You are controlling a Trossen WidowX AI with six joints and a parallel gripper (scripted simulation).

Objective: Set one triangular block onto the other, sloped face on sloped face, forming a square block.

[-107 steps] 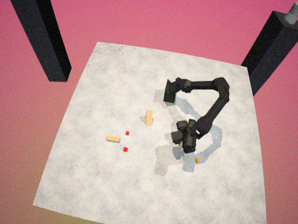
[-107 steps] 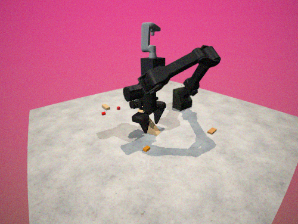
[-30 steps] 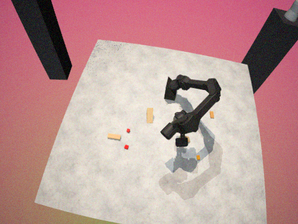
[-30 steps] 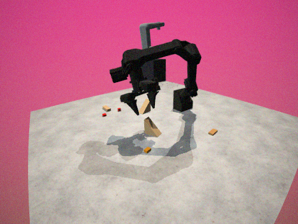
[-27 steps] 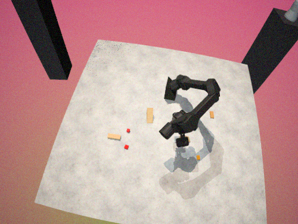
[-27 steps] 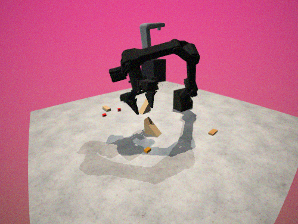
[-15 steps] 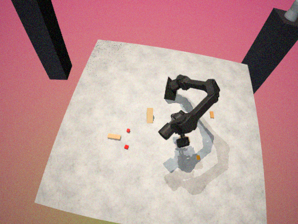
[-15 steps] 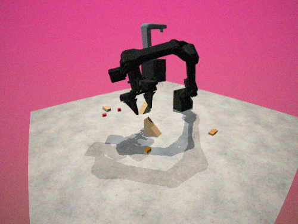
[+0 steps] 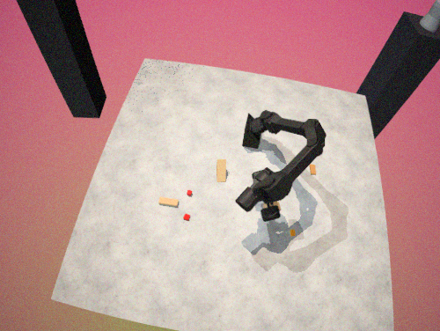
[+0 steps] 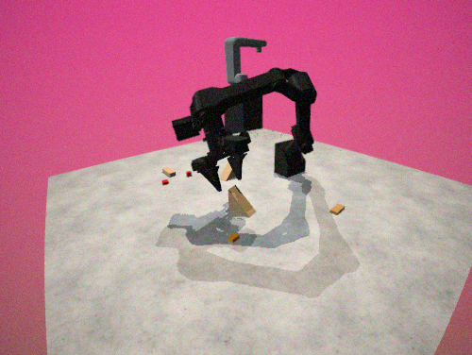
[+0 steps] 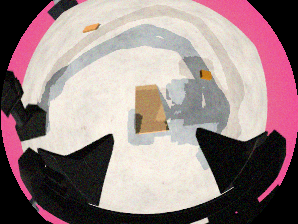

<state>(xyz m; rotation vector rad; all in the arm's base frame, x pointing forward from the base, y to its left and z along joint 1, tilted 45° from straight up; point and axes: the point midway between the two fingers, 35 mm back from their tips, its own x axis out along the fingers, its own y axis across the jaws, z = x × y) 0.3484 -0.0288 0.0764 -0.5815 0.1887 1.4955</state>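
The tan triangular block lies 10 mm behind my gripper tip, 20 mm to the left of it and 60 mm below it. The rest, counted from my gripper tip: small orange cube (100 mm ahead, 110 mm to the left, 70 mm below).
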